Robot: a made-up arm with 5 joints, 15 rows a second.
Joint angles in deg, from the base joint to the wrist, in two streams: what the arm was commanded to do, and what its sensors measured. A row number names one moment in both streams.
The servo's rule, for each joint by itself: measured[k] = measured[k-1] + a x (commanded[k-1-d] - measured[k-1]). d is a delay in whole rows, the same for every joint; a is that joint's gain. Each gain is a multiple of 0.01, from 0.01 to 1. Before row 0 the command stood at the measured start. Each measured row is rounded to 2 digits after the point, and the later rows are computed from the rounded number. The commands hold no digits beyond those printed.
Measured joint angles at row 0:
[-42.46, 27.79, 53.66, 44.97, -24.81]
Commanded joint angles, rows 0 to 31:
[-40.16, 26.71, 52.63, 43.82, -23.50]
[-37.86, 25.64, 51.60, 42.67, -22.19]
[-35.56, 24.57, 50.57, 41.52, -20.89]
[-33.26, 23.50, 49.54, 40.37, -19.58]
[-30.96, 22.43, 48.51, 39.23, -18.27]
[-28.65, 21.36, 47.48, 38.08, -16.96]
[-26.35, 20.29, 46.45, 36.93, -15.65]
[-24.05, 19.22, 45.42, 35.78, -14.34]
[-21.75, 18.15, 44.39, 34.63, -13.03]
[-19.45, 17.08, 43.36, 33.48, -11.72]
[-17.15, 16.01, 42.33, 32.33, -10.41]
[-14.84, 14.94, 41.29, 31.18, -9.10]
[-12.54, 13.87, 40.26, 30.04, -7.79]
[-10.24, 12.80, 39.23, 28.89, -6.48]
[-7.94, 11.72, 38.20, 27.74, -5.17]
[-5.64, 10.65, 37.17, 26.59, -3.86]
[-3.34, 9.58, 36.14, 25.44, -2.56]
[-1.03, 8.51, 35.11, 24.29, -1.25]
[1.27, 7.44, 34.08, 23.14, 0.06]
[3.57, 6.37, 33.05, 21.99, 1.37]
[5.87, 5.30, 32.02, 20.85, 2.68]
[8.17, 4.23, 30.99, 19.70, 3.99]
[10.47, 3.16, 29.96, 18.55, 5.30]
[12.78, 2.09, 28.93, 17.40, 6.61]
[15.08, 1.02, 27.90, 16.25, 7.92]
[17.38, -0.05, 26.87, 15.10, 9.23]
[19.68, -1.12, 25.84, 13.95, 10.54]
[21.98, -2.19, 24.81, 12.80, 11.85]
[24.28, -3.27, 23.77, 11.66, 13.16]
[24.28, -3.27, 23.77, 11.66, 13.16]
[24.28, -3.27, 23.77, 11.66, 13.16]
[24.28, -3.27, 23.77, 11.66, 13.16]
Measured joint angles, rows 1 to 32:
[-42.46, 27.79, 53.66, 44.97, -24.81]
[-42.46, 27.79, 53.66, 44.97, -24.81]
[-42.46, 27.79, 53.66, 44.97, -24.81]
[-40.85, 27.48, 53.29, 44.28, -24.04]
[-38.76, 26.95, 52.68, 43.31, -22.95]
[-36.52, 26.26, 51.92, 42.24, -21.73]
[-34.24, 25.46, 51.06, 41.12, -20.46]
[-31.94, 24.58, 50.14, 39.99, -19.17]
[-29.64, 23.65, 49.18, 38.84, -17.87]
[-27.34, 22.68, 48.20, 37.69, -16.56]
[-25.04, 21.68, 47.20, 36.54, -15.25]
[-22.74, 20.66, 46.19, 35.39, -13.94]
[-20.44, 19.62, 45.17, 34.24, -12.63]
[-18.14, 18.57, 44.15, 33.09, -11.32]
[-15.83, 17.52, 43.12, 31.94, -10.01]
[-13.53, 16.46, 42.09, 30.80, -8.70]
[-11.23, 15.40, 41.06, 29.65, -7.39]
[-8.93, 14.33, 40.03, 28.50, -6.08]
[-6.63, 13.26, 39.00, 27.35, -4.77]
[-4.33, 12.19, 37.97, 26.20, -3.47]
[-2.02, 11.12, 36.94, 25.05, -2.16]
[0.28, 10.05, 35.91, 23.90, -0.85]
[2.58, 8.98, 34.88, 22.75, 0.46]
[4.88, 7.91, 33.85, 21.61, 1.77]
[7.18, 6.84, 32.82, 20.46, 3.08]
[9.48, 5.77, 31.79, 19.31, 4.39]
[11.79, 4.70, 30.76, 18.16, 5.70]
[14.09, 3.63, 29.73, 17.01, 7.01]
[16.39, 2.56, 28.70, 15.86, 8.32]
[18.69, 1.49, 27.67, 14.71, 9.63]
[20.99, 0.42, 26.64, 13.56, 10.94]
[23.29, -0.65, 25.61, 12.42, 12.25]
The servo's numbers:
d 3
a 0.70 0.29 0.36 0.60 0.59

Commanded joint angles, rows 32 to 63:
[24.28, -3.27, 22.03, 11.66, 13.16]
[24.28, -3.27, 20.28, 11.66, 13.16]
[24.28, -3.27, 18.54, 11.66, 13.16]
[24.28, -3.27, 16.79, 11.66, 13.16]
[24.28, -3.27, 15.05, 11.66, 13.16]
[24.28, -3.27, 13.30, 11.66, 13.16]
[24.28, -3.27, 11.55, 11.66, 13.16]
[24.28, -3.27, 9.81, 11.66, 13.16]
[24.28, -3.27, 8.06, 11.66, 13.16]
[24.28, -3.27, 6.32, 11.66, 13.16]
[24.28, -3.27, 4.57, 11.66, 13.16]
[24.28, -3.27, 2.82, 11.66, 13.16]
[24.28, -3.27, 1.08, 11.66, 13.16]
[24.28, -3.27, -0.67, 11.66, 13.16]
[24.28, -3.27, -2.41, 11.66, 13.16]
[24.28, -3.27, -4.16, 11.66, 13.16]
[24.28, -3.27, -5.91, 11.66, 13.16]
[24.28, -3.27, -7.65, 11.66, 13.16]
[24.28, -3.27, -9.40, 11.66, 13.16]
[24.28, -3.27, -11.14, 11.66, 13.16]
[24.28, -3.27, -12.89, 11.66, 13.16]
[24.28, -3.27, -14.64, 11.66, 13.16]
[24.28, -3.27, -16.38, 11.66, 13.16]
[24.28, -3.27, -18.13, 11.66, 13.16]
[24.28, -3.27, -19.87, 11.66, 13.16]
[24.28, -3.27, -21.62, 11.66, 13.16]
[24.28, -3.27, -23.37, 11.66, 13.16]
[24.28, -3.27, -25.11, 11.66, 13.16]
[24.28, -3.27, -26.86, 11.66, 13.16]
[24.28, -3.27, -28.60, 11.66, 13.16]
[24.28, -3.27, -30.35, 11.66, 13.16]
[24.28, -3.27, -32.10, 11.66, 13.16]
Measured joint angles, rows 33 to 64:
[23.98, -1.41, 24.95, 11.96, 12.79]
[24.19, -1.95, 24.53, 11.78, 13.01]
[24.25, -2.33, 24.26, 11.71, 13.10]
[24.27, -2.60, 23.46, 11.68, 13.14]
[24.28, -2.79, 22.32, 11.67, 13.15]
[24.28, -2.93, 20.96, 11.66, 13.16]
[24.28, -3.03, 19.46, 11.66, 13.16]
[24.28, -3.10, 17.87, 11.66, 13.16]
[24.28, -3.15, 16.22, 11.66, 13.16]
[24.28, -3.18, 14.54, 11.66, 13.16]
[24.28, -3.21, 12.84, 11.66, 13.16]
[24.28, -3.23, 11.12, 11.66, 13.16]
[24.28, -3.24, 9.39, 11.66, 13.16]
[24.28, -3.25, 7.65, 11.66, 13.16]
[24.28, -3.26, 5.91, 11.66, 13.16]
[24.28, -3.26, 4.17, 11.66, 13.16]
[24.28, -3.26, 2.43, 11.66, 13.16]
[24.28, -3.26, 0.69, 11.66, 13.16]
[24.28, -3.26, -1.06, 11.66, 13.16]
[24.28, -3.26, -2.81, 11.66, 13.16]
[24.28, -3.26, -4.55, 11.66, 13.16]
[24.28, -3.26, -6.30, 11.66, 13.16]
[24.28, -3.26, -8.04, 11.66, 13.16]
[24.28, -3.26, -9.79, 11.66, 13.16]
[24.28, -3.26, -11.54, 11.66, 13.16]
[24.28, -3.26, -13.28, 11.66, 13.16]
[24.28, -3.26, -15.03, 11.66, 13.16]
[24.28, -3.26, -16.77, 11.66, 13.16]
[24.28, -3.26, -18.52, 11.66, 13.16]
[24.28, -3.26, -20.27, 11.66, 13.16]
[24.28, -3.26, -22.01, 11.66, 13.16]
[24.28, -3.26, -23.76, 11.66, 13.16]

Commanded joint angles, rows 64 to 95:
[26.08, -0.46, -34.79, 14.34, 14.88]
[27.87, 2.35, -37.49, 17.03, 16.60]
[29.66, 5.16, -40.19, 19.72, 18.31]
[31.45, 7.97, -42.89, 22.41, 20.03]
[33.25, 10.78, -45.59, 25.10, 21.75]
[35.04, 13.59, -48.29, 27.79, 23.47]
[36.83, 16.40, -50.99, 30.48, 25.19]
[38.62, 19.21, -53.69, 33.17, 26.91]
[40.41, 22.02, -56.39, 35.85, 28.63]
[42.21, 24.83, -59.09, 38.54, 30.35]
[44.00, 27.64, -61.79, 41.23, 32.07]
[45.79, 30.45, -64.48, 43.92, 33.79]
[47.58, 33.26, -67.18, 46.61, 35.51]
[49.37, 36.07, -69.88, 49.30, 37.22]
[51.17, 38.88, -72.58, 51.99, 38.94]
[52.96, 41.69, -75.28, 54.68, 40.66]
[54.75, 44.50, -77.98, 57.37, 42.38]
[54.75, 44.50, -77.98, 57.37, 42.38]
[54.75, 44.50, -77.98, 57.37, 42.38]
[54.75, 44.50, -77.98, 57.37, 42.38]
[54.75, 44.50, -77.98, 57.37, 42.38]
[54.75, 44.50, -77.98, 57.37, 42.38]
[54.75, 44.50, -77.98, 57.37, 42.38]
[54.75, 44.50, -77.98, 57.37, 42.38]
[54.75, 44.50, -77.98, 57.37, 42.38]
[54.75, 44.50, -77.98, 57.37, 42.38]
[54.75, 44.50, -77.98, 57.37, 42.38]
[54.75, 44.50, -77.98, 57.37, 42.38]
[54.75, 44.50, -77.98, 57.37, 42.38]
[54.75, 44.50, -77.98, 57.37, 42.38]
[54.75, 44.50, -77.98, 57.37, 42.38]
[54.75, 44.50, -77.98, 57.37, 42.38]
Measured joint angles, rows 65 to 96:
[24.28, -3.26, -25.50, 11.66, 13.16]
[24.28, -3.26, -27.25, 11.66, 13.16]
[24.28, -3.26, -29.00, 11.66, 13.16]
[25.54, -2.45, -31.08, 13.27, 14.17]
[27.17, -1.06, -33.39, 15.53, 15.60]
[28.91, 0.74, -35.84, 18.04, 17.20]
[30.69, 2.84, -38.38, 20.66, 18.87]
[32.48, 5.14, -40.98, 23.32, 20.57]
[34.27, 7.59, -43.61, 26.00, 22.28]
[36.06, 10.14, -46.27, 28.69, 24.00]
[37.85, 12.77, -48.94, 31.38, 25.72]
[39.64, 15.45, -51.62, 34.06, 27.44]
[41.44, 18.17, -54.31, 36.75, 29.16]
[43.23, 20.92, -57.00, 39.44, 30.88]
[45.02, 23.68, -59.69, 42.13, 32.60]
[46.81, 26.46, -62.39, 44.82, 34.32]
[48.60, 29.25, -65.09, 47.51, 36.03]
[50.40, 32.04, -67.79, 50.20, 37.75]
[52.19, 34.84, -70.49, 52.89, 39.47]
[53.98, 37.64, -73.19, 55.58, 41.19]
[54.52, 39.63, -74.91, 56.65, 41.89]
[54.68, 41.04, -76.02, 57.08, 42.18]
[54.73, 42.04, -76.73, 57.25, 42.30]
[54.74, 42.75, -77.18, 57.32, 42.35]
[54.75, 43.26, -77.47, 57.35, 42.37]
[54.75, 43.62, -77.65, 57.36, 42.38]
[54.75, 43.88, -77.77, 57.37, 42.38]
[54.75, 44.06, -77.85, 57.37, 42.38]
[54.75, 44.19, -77.90, 57.37, 42.38]
[54.75, 44.28, -77.93, 57.37, 42.38]
[54.75, 44.34, -77.95, 57.37, 42.38]
[54.75, 44.39, -77.96, 57.37, 42.38]

